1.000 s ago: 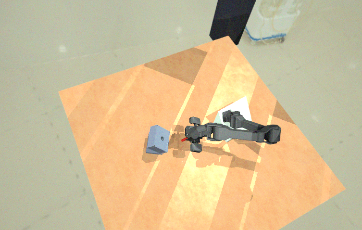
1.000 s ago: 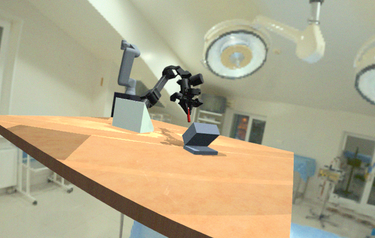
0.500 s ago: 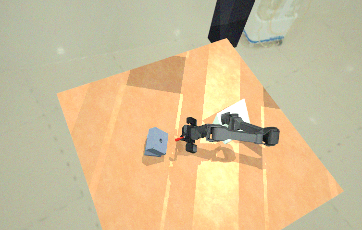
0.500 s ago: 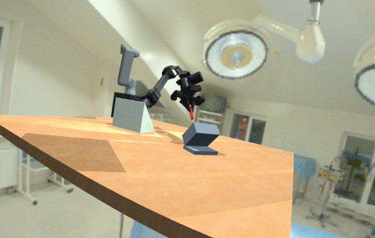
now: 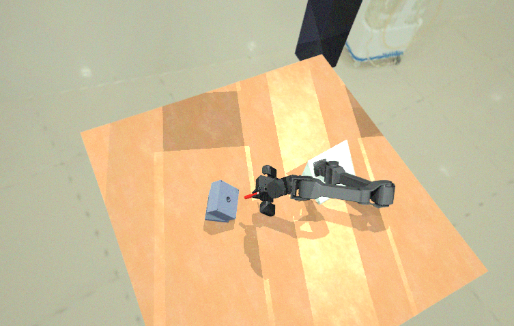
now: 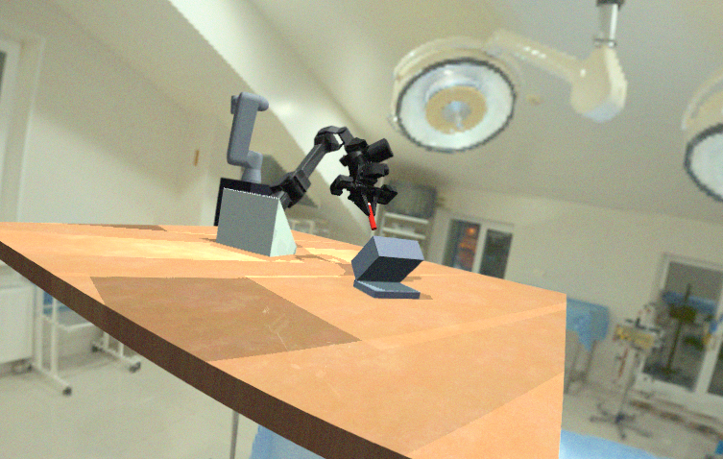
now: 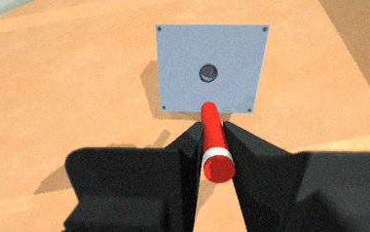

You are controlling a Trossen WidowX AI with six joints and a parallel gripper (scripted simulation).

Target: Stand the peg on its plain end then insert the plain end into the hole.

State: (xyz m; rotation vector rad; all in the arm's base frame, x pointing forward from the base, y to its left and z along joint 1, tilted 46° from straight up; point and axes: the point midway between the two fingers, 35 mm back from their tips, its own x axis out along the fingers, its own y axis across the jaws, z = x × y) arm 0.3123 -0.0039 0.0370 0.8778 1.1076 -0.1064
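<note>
Now: the blue-grey sloped panel 90 mm ahead of my gripper tip, 60 mm to the right of it and 100 mm below it. Round my gripper tip: red peg (10 mm behind, 10 mm to the left, 10 mm above).
</note>
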